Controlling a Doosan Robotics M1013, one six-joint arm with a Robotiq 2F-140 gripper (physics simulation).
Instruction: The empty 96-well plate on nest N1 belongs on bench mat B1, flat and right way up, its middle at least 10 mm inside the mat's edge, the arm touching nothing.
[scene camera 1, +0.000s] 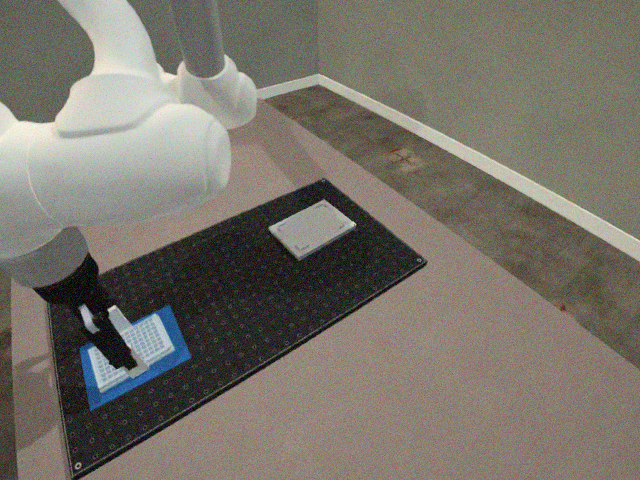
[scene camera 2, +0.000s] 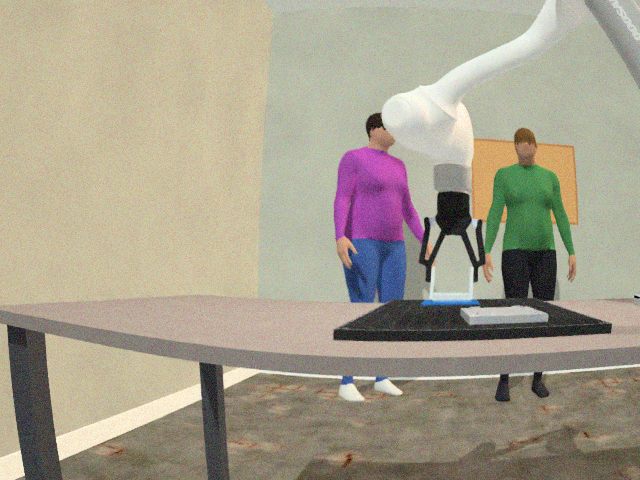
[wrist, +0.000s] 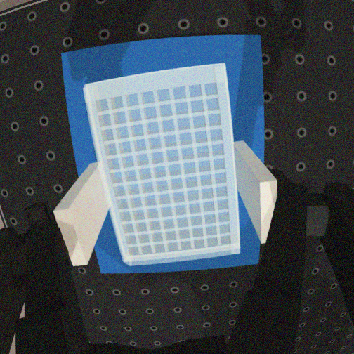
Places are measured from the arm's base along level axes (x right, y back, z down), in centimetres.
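Where they show: gripper, fingertip midpoint: (scene camera 1: 132, 351) (scene camera 2: 450, 299).
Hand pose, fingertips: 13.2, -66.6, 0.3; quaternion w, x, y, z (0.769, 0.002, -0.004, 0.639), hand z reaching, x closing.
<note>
Things, the pixels of their top centre, and the offset from my fingertips, as dx, dy, dz. Level surfaces: height alone.
- white 96-well plate, top centre: (scene camera 1: 128, 348) (scene camera 2: 451, 293) +0.1, +0.0, -1.2
- blue bench mat B1, surface height: dz +0.6
- nest N1, top centre: (scene camera 2: 502, 308) (scene camera 1: 312, 224) -41.2, +13.3, -0.7
- pinkish table, surface height: dz +2.1
The white 96-well plate (scene camera 1: 155, 336) (scene camera 2: 452, 296) (wrist: 165, 155) is level and right way up, its well grid facing up. It is over the blue bench mat B1 (scene camera 1: 181, 350) (scene camera 2: 424, 302) (wrist: 175, 50), at its surface or a hair above it; the views do not settle which. In the wrist view its outline lies inside the mat's edges, slightly turned. My gripper (scene camera 1: 128, 342) (scene camera 2: 451, 290) (wrist: 168, 173) points down and is shut on the plate, with one pale fingertip against each long side. The nest N1 (scene camera 1: 310, 229) (scene camera 2: 504, 315) holds no plate.
The black perforated board (scene camera 1: 248, 294) (scene camera 2: 392, 330) carries the mat and the nest. It lies on the pinkish table (scene camera 1: 413, 372) (scene camera 2: 268, 343). Two standing figures, one in purple (scene camera 2: 372, 196) and one in green (scene camera 2: 527, 206), are behind the table in scene camera 2.
</note>
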